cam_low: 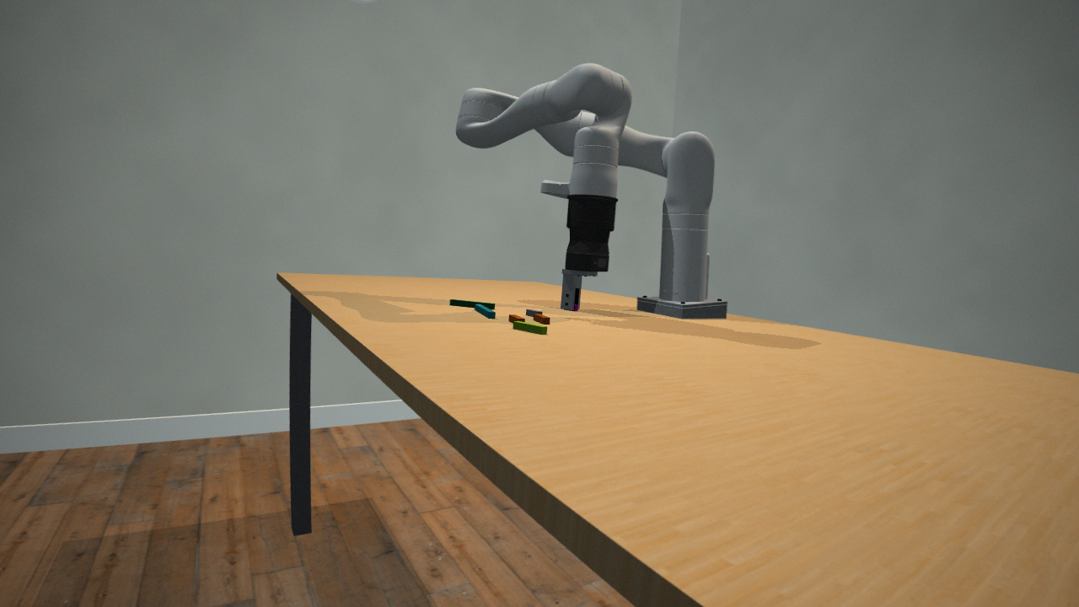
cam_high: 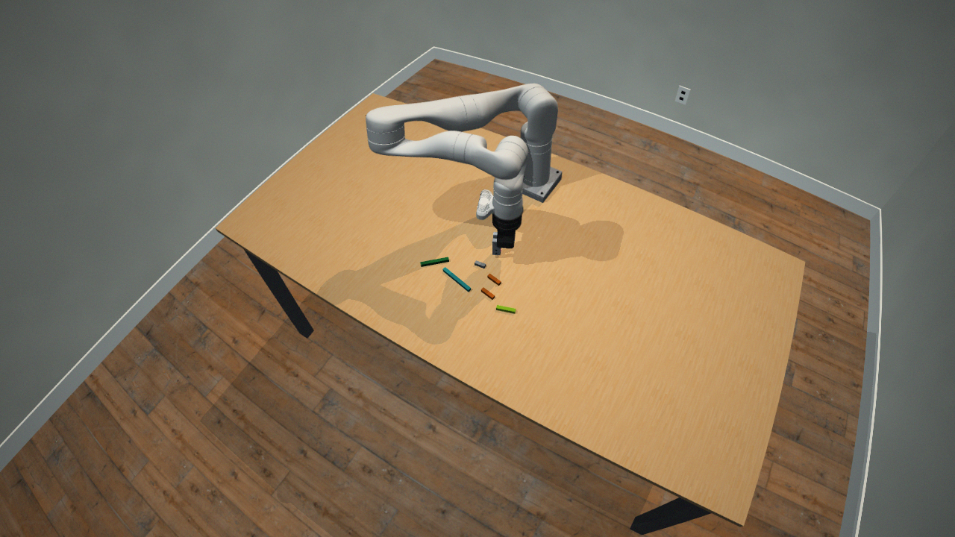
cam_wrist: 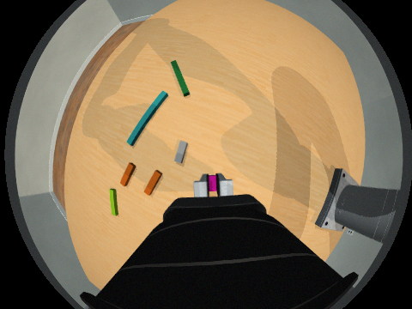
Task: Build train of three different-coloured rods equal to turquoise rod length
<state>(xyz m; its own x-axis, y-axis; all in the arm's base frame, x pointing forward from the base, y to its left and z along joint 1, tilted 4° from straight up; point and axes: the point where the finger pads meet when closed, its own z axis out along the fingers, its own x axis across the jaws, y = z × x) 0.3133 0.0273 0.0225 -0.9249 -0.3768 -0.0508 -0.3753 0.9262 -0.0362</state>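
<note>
The magenta rod is 1 cm below my hand. The rest, counted from my hand: green rod (14 cm to the right, 11 cm ahead, 3 cm below); then grey rod (5 cm ahead, 3 cm below, 2 cm to the right); then turquoise rod (13 cm ahead, 6 cm to the right, 3 cm below).
</note>
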